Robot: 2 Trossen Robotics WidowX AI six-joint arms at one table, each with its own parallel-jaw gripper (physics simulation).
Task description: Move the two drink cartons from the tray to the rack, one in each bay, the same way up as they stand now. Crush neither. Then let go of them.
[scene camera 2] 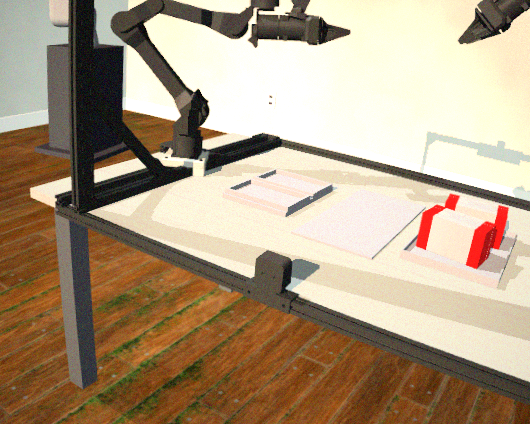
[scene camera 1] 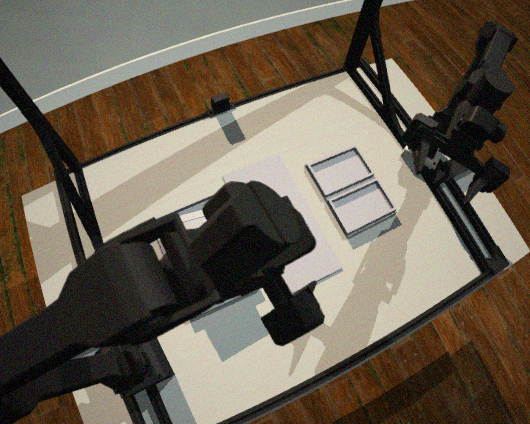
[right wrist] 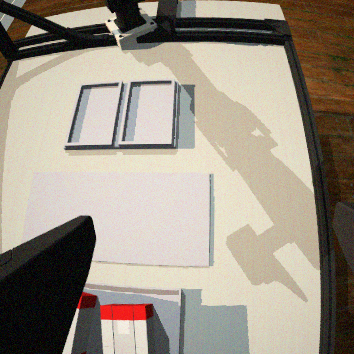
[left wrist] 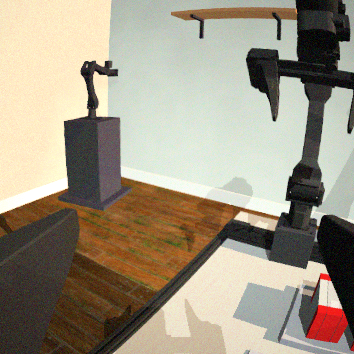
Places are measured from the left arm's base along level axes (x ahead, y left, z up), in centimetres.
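Pixels of known places: left gripper, fingertip midpoint: (scene camera 2: 347,31) (scene camera 1: 442,188) (left wrist: 203,225); right gripper, fingertip midpoint: (scene camera 2: 462,42) (right wrist: 218,222) (left wrist: 311,124); left arm's base, origin of the base link: (scene camera 2: 186,154) (right wrist: 129,21); right arm's base, origin of the base link: (scene camera 1: 132,365) (left wrist: 297,222).
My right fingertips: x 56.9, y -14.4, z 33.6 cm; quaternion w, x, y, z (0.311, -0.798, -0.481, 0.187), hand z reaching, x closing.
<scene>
For each thing: its top centre in the pictures, then the offset to it from my right fingertips. "pt": a spot on its surface instead.
- two-bay rack, middle of its top: (right wrist: 119,109) (scene camera 2: 281,185) (scene camera 1: 352,186) dx -33.9, dy +2.0, dz -35.2 cm
- small dark block, surface spot: (scene camera 2: 272,270) (scene camera 1: 216,98) pt dx -35.8, dy -41.7, dz -33.2 cm
Two white drink cartons with red ends sit side by side in the tray (scene camera 2: 432,261) (left wrist: 290,314) (right wrist: 181,320). The near carton (scene camera 2: 450,235) shows fully in scene camera 2; the other (scene camera 2: 472,212) is partly behind it. In the right wrist view one carton (right wrist: 126,330) is cut off by the frame, the other (right wrist: 87,300) mostly hidden by a finger. The two-bay rack (scene camera 1: 371,224) (scene camera 2: 257,203) (right wrist: 92,147) is empty. My right gripper (scene camera 2: 462,41) (left wrist: 311,124) (right wrist: 218,222) is open, high above the tray side. My left gripper (scene camera 1: 442,187) (scene camera 2: 349,32) (left wrist: 203,225) is open, high above the rack side.
A flat pale panel (scene camera 1: 320,250) (scene camera 2: 360,222) (right wrist: 150,220) lies between rack and tray. A small dark block (scene camera 1: 220,102) (scene camera 2: 272,270) stands on the table's edge rail. Dark frame beams rise at the table ends. The right arm hides most of the tray in scene camera 1.
</scene>
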